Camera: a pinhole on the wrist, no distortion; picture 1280 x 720 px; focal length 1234.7 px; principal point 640.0 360.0 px. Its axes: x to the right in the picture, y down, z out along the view. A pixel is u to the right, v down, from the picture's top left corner.
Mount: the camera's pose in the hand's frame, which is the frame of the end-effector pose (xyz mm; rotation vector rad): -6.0 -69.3 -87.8 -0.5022 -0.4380 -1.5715
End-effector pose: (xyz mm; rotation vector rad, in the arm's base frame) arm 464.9 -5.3 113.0 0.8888 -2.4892 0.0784
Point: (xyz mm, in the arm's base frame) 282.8 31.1 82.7
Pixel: 326.5 699.7
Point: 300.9 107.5 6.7
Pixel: 353.5 283.7
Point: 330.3 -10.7 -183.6
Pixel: 1058.5 185.8
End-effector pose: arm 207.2 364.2 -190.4 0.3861 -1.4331 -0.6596
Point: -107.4 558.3 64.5
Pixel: 619.5 473.1
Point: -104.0 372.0 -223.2
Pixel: outside the picture
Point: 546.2 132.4 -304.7
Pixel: behind the camera
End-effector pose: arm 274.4 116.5 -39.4 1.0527 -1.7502 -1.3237
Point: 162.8 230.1 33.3
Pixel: 527.8 90.2
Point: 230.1 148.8 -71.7
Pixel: 973.8 259.2
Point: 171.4 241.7 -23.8
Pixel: outside the picture
